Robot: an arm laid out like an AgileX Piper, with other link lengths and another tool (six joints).
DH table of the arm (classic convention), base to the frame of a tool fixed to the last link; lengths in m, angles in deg. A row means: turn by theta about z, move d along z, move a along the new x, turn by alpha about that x. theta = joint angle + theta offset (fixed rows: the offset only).
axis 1: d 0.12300, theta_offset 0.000, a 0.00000, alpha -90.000
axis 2: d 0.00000, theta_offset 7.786, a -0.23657, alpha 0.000
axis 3: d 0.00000, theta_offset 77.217, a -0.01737, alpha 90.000
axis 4: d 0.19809, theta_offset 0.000, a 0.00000, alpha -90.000
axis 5: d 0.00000, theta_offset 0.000, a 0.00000, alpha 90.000
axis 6: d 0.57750, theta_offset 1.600, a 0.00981, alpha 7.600
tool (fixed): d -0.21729, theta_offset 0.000, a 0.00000, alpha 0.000
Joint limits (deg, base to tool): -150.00..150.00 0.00..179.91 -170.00..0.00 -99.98..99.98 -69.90..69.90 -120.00..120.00
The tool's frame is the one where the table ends.
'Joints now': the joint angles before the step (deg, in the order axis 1, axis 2, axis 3, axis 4, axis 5, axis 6). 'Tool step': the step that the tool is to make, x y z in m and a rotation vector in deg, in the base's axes. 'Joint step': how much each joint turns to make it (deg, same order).
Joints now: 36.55, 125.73, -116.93, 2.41, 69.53, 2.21
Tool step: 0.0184, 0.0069, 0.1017, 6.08, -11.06, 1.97
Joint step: 0.00, -14.53, 3.32, -0.84, -1.23, -2.22
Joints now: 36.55, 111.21, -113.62, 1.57, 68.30, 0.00
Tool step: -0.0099, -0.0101, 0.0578, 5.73, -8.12, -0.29
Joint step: 0.00, -17.36, 17.56, -0.27, -10.14, 0.01
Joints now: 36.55, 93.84, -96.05, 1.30, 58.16, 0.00
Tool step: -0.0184, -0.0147, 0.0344, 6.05, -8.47, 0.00
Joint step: 0.00, -18.03, 21.98, 0.11, -14.36, -0.46
